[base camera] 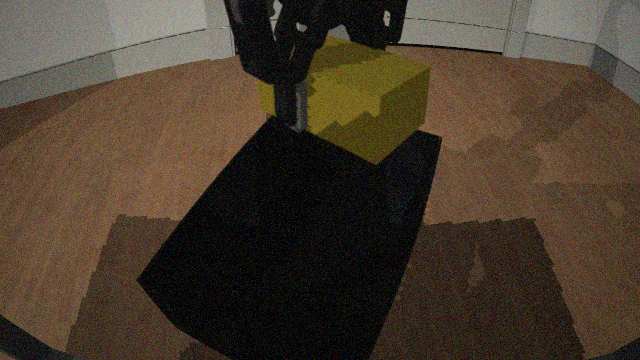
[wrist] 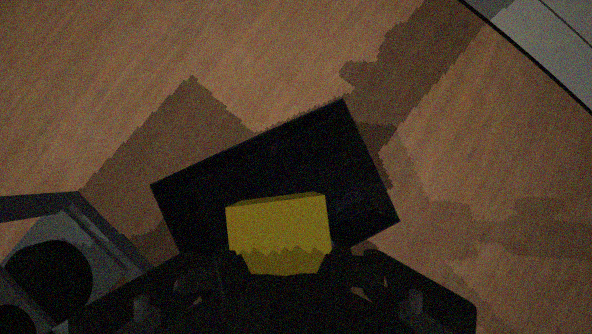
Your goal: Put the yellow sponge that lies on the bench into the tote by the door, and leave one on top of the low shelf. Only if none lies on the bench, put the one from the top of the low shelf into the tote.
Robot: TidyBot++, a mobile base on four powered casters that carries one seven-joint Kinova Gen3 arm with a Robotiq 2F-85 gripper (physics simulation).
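Places are measured from the arm's base along level axes (x ahead, y left, z up), in centimetres.
Where they show: gripper, fingertip midpoint: [base camera: 331,108] [wrist: 283,243].
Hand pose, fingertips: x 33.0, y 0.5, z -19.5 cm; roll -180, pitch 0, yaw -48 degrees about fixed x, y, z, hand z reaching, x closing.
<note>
Each offset is from my fingertips to the top centre of the thing. Level surfaces: height alone.
The yellow sponge @(dx -0.6, dy -0.7, dz +4.7 cm) [base camera: 350,100] [wrist: 280,225] is held between the fingers of my gripper [base camera: 345,85] [wrist: 283,243], which is shut on it. The black tote @(dx +0.8, dy +1.8, dz -10.1 cm) [base camera: 280,250] [wrist: 225,160] stands on the floor in front of the base. In the base camera the sponge hangs over the tote's far end and hides part of its far edge. In the wrist view the sponge overlaps the lower part of the tote. The inside of the tote is too dark to make out. The bench and the low shelf do not show in either view.
A pale door [base camera: 450,32] stands behind the tote, with a pale wall [base camera: 160,20] to its left. Part of the grey robot base [wrist: 107,265] with round dark openings shows at the lower left of the wrist view. Shadows lie on the wooden floor @(dz -20.1 cm) [base camera: 175,125] [wrist: 280,60].
</note>
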